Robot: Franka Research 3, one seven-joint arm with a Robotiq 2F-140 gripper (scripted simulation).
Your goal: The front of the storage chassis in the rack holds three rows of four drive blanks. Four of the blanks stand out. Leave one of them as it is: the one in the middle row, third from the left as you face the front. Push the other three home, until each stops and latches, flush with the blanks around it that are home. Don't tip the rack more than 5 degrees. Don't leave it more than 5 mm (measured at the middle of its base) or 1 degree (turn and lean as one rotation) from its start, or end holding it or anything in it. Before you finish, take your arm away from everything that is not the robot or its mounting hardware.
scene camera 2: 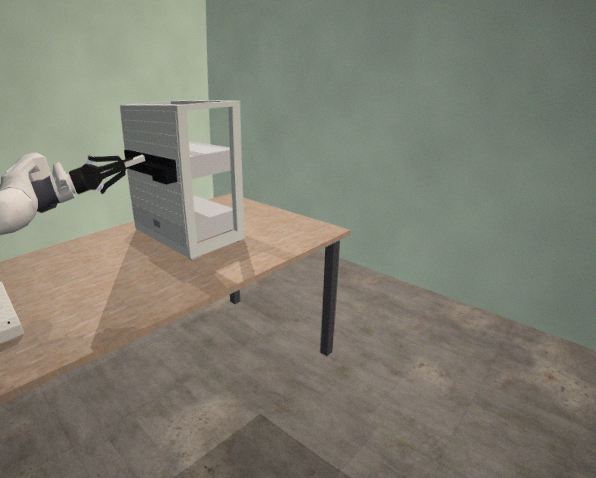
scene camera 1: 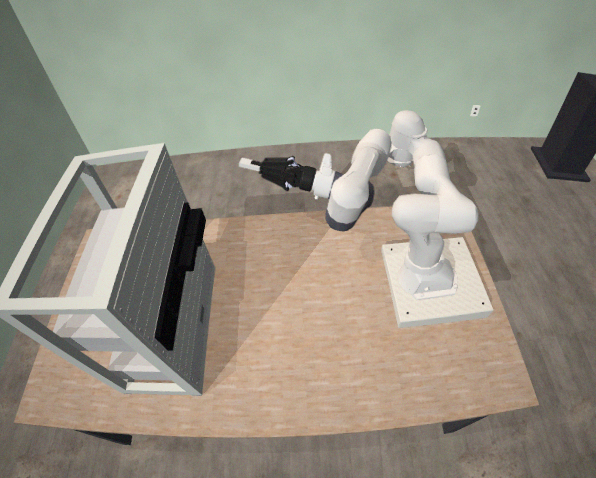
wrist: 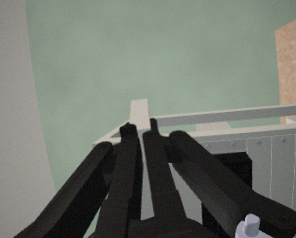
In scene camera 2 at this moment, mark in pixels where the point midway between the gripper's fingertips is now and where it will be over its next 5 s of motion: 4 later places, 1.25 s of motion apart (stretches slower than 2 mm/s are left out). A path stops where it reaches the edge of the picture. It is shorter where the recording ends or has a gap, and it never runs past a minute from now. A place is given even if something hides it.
My gripper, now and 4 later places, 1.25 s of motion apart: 144,157; 139,177; 136,184; 148,181; 158,179
